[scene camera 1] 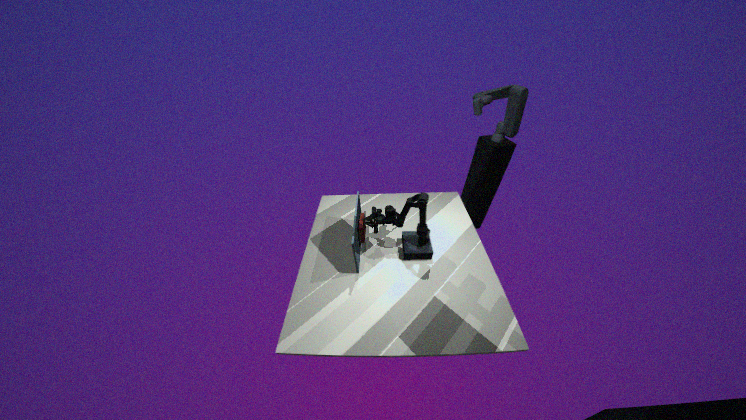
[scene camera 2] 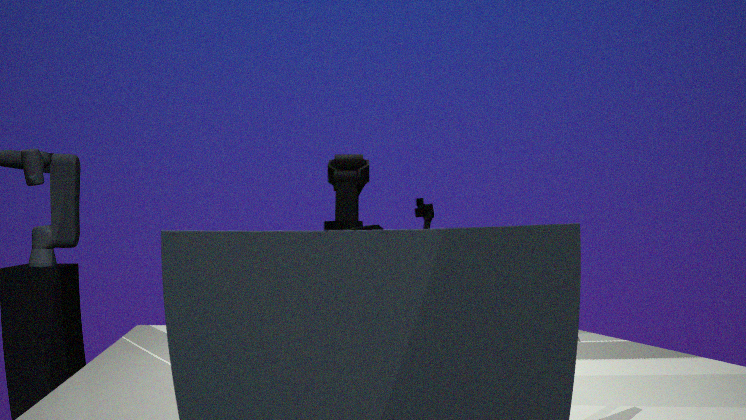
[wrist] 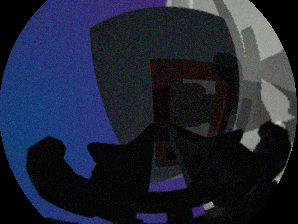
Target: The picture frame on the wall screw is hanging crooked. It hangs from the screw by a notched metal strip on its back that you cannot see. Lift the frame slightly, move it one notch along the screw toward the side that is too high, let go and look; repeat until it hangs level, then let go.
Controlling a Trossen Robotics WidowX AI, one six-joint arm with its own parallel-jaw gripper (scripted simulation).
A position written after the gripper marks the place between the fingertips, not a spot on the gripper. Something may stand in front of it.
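The gripper (wrist: 160, 125) is visible. A picture frame (wrist: 197, 95) is visible as well; scene camera 2 does not show it, hidden as it is by a grey wall panel.
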